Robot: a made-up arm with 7 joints.
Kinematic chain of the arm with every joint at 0, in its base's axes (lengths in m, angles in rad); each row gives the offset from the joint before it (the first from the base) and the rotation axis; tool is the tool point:
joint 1: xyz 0 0 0 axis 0 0.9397 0.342
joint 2: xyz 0 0 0 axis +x
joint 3: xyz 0 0 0 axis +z
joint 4: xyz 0.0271 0 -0.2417 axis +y
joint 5: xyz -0.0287 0 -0.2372 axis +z
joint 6: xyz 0 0 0 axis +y
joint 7: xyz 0 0 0 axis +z
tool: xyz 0 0 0
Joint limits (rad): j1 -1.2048..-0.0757 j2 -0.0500..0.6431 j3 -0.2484..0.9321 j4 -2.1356..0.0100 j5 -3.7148..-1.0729 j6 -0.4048..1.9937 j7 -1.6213..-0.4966
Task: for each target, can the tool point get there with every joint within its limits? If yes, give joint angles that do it. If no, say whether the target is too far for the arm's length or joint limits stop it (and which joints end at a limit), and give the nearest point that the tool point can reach.
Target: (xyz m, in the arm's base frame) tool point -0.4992 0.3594 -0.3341
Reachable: no: too far | nearest point 0.0307 0.2872 -0.3816 | short by 0.537 m
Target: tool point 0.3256 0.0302 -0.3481
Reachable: yes | joints -0.5210 0.0949 0.2284 -0.5082 -2.5044 -0.0010 -1.3579
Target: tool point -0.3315 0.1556 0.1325
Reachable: no: joint limits stop it (at a limit: joint 1, joint 2, joint 3, joint 4) | nearest point 0.1232 0.1763 0.1789 | short by 0.458 m
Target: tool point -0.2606 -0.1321 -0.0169
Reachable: no: joint limits stop it (at a limit: joint 1, joint 2, joint 3, joint 4) | nearest point 0.1822 -0.1648 0.1340 | short by 0.469 m
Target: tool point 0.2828 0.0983 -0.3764
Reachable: yes | joints -0.4589 0.2143 0.3229 -0.3714 -2.1134 0.0654 -1.0578
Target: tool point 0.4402 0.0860 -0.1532
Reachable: yes | joints -0.9011 0.3895 0.0733 -0.6017 -3.4699 0.9076 -1.2809
